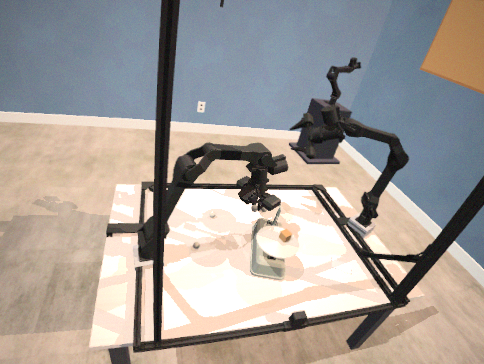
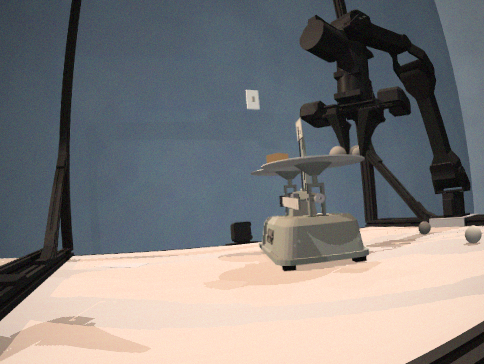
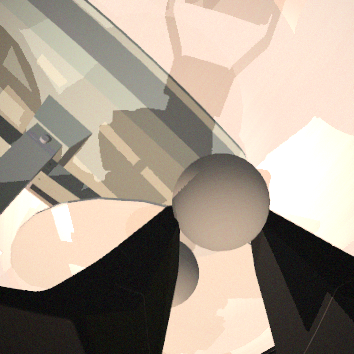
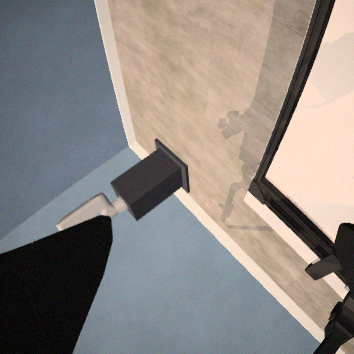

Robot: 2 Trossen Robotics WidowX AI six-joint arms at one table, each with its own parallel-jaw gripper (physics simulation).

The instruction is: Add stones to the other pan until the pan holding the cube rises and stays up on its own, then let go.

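Places are measured from the left arm's base along level axes (x ahead, y left, z up), in metres.
Where they show: left gripper, fingertip midpoint: [image 1: 256,208] [image 3: 215,218]; right gripper, fingertip midpoint: [image 1: 290,139] [image 4: 230,233]; left arm's base at its link origin: [image 1: 148,253] [image 2: 454,216]; right arm's base at its link origin: [image 1: 363,221].
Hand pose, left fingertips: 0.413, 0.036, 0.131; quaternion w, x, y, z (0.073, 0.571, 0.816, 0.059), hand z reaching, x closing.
Things, the pixels of their top centre, and the offset from my left fingertips, as dx, dy, dz.
- grey balance scale at its top centre: [image 2: 294,120] [image 1: 282,207] +0.044, -0.092, +0.080
- orange cube at its top centre: [image 2: 277,154] [image 1: 286,232] +0.032, -0.172, +0.033
- second grey stone at its top centre: [image 3: 222,235] [image 2: 356,145] [image 1: 255,205] -0.012, -0.004, +0.021
A grey balance scale [image 1: 267,265] [image 2: 313,238] stands mid-table. An orange cube [image 1: 285,235] [image 2: 277,157] sits on its white pan [image 1: 273,249] [image 2: 260,172]. The other pan [image 2: 313,161] [image 3: 105,53] hangs about level with it and carries one grey stone [image 2: 338,150] [image 3: 183,180]. My left gripper [image 1: 256,206] [image 2: 356,144] [image 3: 215,218] is shut on a second grey stone [image 1: 255,208] [image 2: 355,149] [image 3: 221,201], at that pan's rim and about at its height; I cannot tell whether they touch. My right gripper [image 1: 298,124] is open and empty, raised high off the table's far right.
Two loose stones [image 1: 212,215] [image 1: 196,245] lie on the table left of the scale; one stone [image 3: 187,274] shows half hidden by a finger. A black frame [image 1: 262,330] rims the table, with a tall post [image 1: 162,144]. A dark pedestal [image 1: 321,135] [image 4: 151,182] stands on the floor.
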